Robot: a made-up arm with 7 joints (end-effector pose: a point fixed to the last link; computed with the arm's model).
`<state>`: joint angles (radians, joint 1 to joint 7).
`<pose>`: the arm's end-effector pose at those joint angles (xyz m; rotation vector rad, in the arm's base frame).
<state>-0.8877 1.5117 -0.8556 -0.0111 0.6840 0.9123 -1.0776</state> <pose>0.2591 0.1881 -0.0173 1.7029 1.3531 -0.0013</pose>
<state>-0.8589 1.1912 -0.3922 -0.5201 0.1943 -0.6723 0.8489</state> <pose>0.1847 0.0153 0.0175 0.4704 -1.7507 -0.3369</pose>
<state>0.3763 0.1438 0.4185 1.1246 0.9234 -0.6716 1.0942</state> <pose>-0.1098 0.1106 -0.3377 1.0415 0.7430 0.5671</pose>
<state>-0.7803 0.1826 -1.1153 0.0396 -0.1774 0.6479 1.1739</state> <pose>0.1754 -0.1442 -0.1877 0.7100 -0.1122 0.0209</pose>
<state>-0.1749 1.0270 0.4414 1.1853 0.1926 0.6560 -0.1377</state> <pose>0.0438 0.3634 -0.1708 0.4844 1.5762 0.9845</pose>
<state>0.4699 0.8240 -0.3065 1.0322 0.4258 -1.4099 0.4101</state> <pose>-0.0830 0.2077 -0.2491 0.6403 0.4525 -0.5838</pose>
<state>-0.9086 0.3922 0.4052 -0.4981 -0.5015 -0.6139 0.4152</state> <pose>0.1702 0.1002 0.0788 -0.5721 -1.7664 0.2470</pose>
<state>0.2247 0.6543 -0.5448 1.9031 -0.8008 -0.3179 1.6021</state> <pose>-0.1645 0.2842 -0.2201 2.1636 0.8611 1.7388</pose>
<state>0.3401 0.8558 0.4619 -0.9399 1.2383 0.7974 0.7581</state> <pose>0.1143 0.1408 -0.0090 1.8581 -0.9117 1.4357</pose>
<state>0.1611 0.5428 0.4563 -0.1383 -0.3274 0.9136 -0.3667</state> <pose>0.1148 0.2160 -0.1943 -0.0380 0.9837 0.1308</pose>
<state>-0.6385 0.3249 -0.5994 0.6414 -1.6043 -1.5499 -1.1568</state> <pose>0.2411 0.0643 -0.1952 -0.2144 -1.1065 -0.4709</pose>
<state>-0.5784 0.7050 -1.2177 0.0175 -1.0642 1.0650 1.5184</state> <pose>0.1127 0.0073 -0.2663 1.3680 0.8763 0.1903</pose>
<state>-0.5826 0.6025 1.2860 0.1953 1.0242 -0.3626 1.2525</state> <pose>0.1410 0.3050 -0.0302 1.1423 -0.9955 2.1739</pose>
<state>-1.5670 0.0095 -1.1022 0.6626 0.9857 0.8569 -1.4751</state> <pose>0.2914 -0.1760 -0.0201 1.8475 0.8079 -0.7953</pose>
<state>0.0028 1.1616 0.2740 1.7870 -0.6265 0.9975 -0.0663</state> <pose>-0.1016 0.3252 -0.1536 -0.5473 1.8673 1.6686</pose>
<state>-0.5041 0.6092 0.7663 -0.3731 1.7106 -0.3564 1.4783</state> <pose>0.1913 0.1836 0.0240 1.8023 -2.0825 1.4329</pose>
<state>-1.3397 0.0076 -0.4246 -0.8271 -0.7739 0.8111 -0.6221</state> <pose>0.1030 -0.1106 0.0833 0.2793 -0.8157 -2.0872</pose>
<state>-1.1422 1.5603 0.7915 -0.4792 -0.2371 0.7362 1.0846</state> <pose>0.0340 0.1393 0.2241 0.0501 -1.6396 1.6982</pose>
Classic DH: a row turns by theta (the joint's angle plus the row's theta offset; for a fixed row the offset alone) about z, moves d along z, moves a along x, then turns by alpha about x. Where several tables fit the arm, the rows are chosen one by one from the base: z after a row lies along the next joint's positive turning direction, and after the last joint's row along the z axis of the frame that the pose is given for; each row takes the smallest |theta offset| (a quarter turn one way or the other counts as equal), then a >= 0, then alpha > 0; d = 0 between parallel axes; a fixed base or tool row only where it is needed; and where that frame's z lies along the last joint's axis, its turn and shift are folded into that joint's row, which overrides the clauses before.
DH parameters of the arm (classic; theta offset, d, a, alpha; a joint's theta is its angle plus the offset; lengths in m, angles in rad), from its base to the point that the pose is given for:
base (fixed): -0.071 0 0 -1.3004
joint 1: -1.3111 0.0299 -0.0109 -1.5708
joint 2: 1.2915 0 -0.0051 1.5708
joint 3: 1.5708 -0.1738 0.0177 -1.5708
joint 4: 1.5708 0.0017 0.0092 1.5708
joint 5: 0 0.1459 0 -1.5708
joint 6: -1.5708 0 0.0607 1.5708
joint 7: 0 0 0 0

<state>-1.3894 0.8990 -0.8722 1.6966 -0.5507 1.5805 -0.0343</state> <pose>0.2134 0.2564 -0.0917 0.0080 1.9316 1.1086</pose>
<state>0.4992 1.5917 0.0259 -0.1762 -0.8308 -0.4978 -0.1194</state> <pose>0.1593 0.1872 -0.1045 0.5716 0.2175 -0.5648</pose>
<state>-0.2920 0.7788 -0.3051 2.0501 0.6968 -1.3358 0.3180</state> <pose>-0.0061 0.2485 -0.2575 0.8755 0.8567 -0.4562</pose>
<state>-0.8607 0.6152 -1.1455 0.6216 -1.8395 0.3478 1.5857</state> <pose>0.2446 0.0205 -0.2503 0.4337 1.2090 1.0204</pose>
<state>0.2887 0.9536 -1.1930 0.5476 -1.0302 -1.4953 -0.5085</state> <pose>-0.0371 0.1571 -0.2540 -0.1068 0.2641 -0.7515</pose>
